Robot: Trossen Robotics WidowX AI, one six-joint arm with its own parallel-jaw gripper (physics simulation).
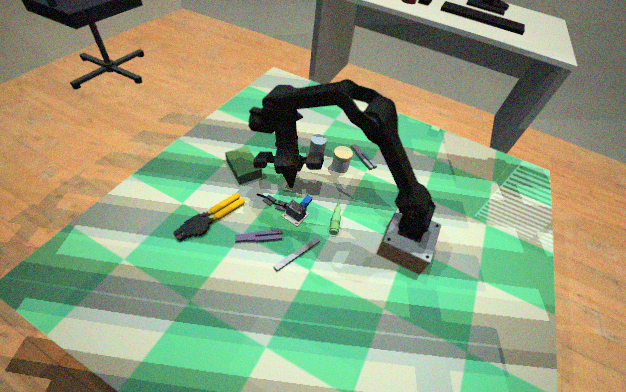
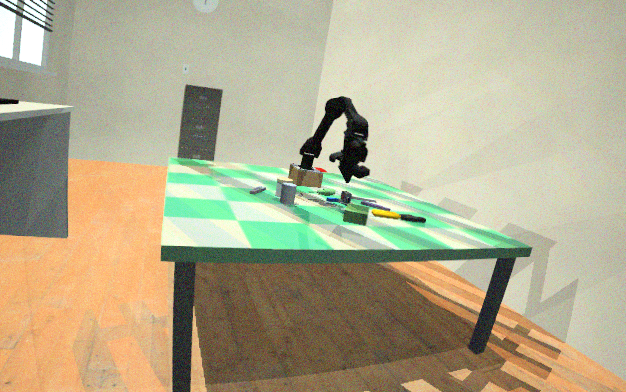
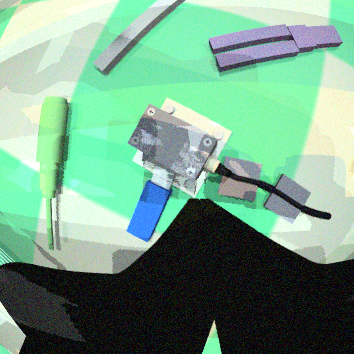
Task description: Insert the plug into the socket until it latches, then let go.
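Pixels of known places: gripper, fingertip midpoint: (image 1: 291, 187) (image 2: 347, 182) (image 3: 197, 207); arm's base, origin of the base link: (image 1: 411, 229) (image 2: 305, 168).
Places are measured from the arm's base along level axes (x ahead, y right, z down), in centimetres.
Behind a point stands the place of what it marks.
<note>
The socket housing (image 1: 296, 211) @(x 31.7, y -7.6, z 3.6 cm) (image 2: 345, 196) @(x 34.7, y -4.5, z 4.9 cm) (image 3: 172, 142) @(x 32.7, y -6.0, z 3.6 cm) is a grey box with screws on a pale base plate (image 3: 218, 129) @(x 35.0, y -8.2, z 7.6 cm). The blue plug (image 1: 306, 201) @(x 31.5, y -0.5, z 6.7 cm) (image 2: 332, 199) @(x 32.6, y 0.2, z 7.1 cm) (image 3: 149, 210) @(x 32.0, y -0.5, z 6.7 cm) lies at one side of it; a pale metal piece shows between its blue body and the box, and how deep it sits is hidden. A black cable (image 3: 250, 180) @(x 38.7, y -5.3, z 7.4 cm) leaves another side through a pale collar, passing over two small grey blocks. My gripper (image 1: 291, 186) @(x 35.5, y -3.6, z -1.0 cm) (image 2: 348, 180) @(x 35.5, y -3.6, z -1.0 cm) (image 3: 197, 207) @(x 35.5, y -3.6, z -1.0 cm) is shut and empty, pointing down above the table, apart from the plug and housing.
Around the housing lie a green screwdriver (image 1: 335, 220) @(x 20.6, y -3.8, z 5.3 cm) (image 3: 52, 130) @(x 21.3, y -4.1, z 5.7 cm), a purple forked piece (image 1: 259, 236) @(x 37.8, y -18.2, z 6.8 cm) (image 3: 275, 45) @(x 37.6, y -16.9, z 6.9 cm), a grey bar (image 1: 296, 255) @(x 25.9, y -18.6, z 7.0 cm) (image 3: 132, 37) @(x 25.3, y -14.4, z 7.0 cm) and yellow-handled pliers (image 1: 227, 205) @(x 51.9, y -13.3, z 7.1 cm) (image 2: 387, 214) @(x 53.8, y -12.9, z 6.5 cm). A green block (image 1: 243, 165) @(x 55.1, y 0.8, z 4.0 cm) (image 2: 356, 214) @(x 61.5, y 6.0, z 4.7 cm) and two cylinders (image 1: 318, 145) @(x 37.0, y 19.7, z 1.4 cm) (image 1: 342, 159) @(x 27.3, y 17.6, z 1.5 cm) stand farther back.
</note>
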